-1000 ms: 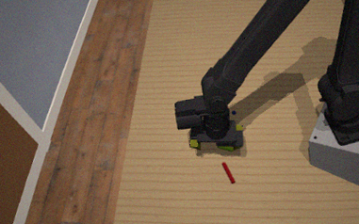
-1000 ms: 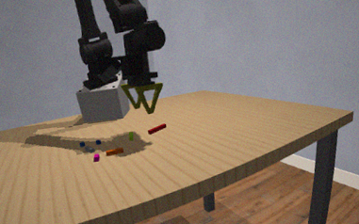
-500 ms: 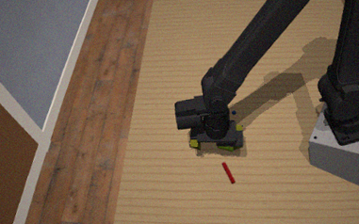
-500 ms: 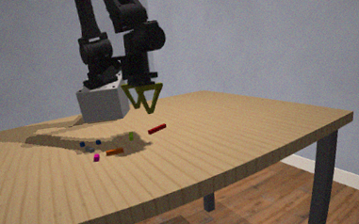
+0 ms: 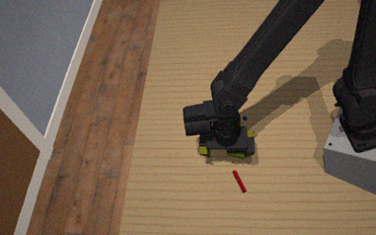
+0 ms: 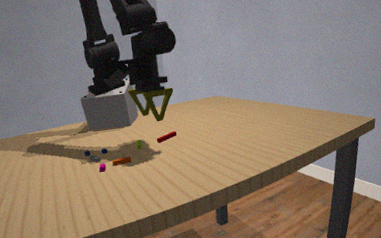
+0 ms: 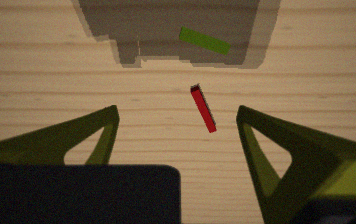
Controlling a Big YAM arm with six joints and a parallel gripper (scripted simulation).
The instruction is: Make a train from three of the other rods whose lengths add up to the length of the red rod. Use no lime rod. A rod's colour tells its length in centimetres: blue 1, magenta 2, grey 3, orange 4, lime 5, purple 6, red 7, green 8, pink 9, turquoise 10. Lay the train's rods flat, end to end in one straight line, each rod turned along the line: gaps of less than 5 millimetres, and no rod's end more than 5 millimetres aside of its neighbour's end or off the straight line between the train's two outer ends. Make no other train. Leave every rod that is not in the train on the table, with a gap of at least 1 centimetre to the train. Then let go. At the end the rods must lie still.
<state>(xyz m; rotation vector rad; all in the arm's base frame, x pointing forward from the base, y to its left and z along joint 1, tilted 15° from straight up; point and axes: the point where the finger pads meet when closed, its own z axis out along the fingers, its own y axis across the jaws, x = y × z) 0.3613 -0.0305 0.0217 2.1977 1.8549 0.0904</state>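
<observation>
Now: the grey rod 3 cm behind my hand, 16 cm to the right of it and 8 cm below it. The rest, counted from my hand: orange rod (4 cm ahead, 12 cm to the right, 8 cm below); red rod (2 cm behind, 5 cm to the left, 8 cm below); lime rod (3 cm behind, 3 cm to the right, 8 cm below).
</observation>
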